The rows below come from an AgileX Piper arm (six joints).
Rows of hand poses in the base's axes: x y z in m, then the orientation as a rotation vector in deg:
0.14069, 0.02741, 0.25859, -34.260, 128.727, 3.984
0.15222, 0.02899, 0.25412, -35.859, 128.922, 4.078
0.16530, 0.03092, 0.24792, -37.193, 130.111, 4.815
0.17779, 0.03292, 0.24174, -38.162, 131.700, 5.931
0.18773, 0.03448, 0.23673, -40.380, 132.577, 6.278
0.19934, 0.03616, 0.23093, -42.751, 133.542, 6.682
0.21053, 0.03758, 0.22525, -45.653, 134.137, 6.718
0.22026, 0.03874, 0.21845, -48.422, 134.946, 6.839
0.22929, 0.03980, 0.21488, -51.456, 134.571, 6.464
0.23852, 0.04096, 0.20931, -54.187, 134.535, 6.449
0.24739, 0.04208, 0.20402, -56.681, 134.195, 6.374
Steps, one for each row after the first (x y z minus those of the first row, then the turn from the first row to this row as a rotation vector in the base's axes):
0.01153, 0.00158, -0.00447, -0.546, 0.449, 1.122
0.02461, 0.00351, -0.01067, -0.743, 1.946, 2.083
0.03710, 0.00551, -0.01685, -0.632, 3.849, 2.828
0.04704, 0.00707, -0.02186, -1.360, 5.130, 4.312
0.05865, 0.00875, -0.02766, -2.123, 6.555, 5.885
0.06984, 0.01017, -0.03334, -3.254, 7.678, 7.757
0.07957, 0.01133, -0.04014, -4.321, 9.029, 9.505
0.08860, 0.01239, -0.04371, -5.600, 9.257, 11.496
0.09783, 0.01355, -0.04928, -6.595, 9.850, 13.314
0.10670, 0.01467, -0.05457, -7.495, 10.124, 15.012

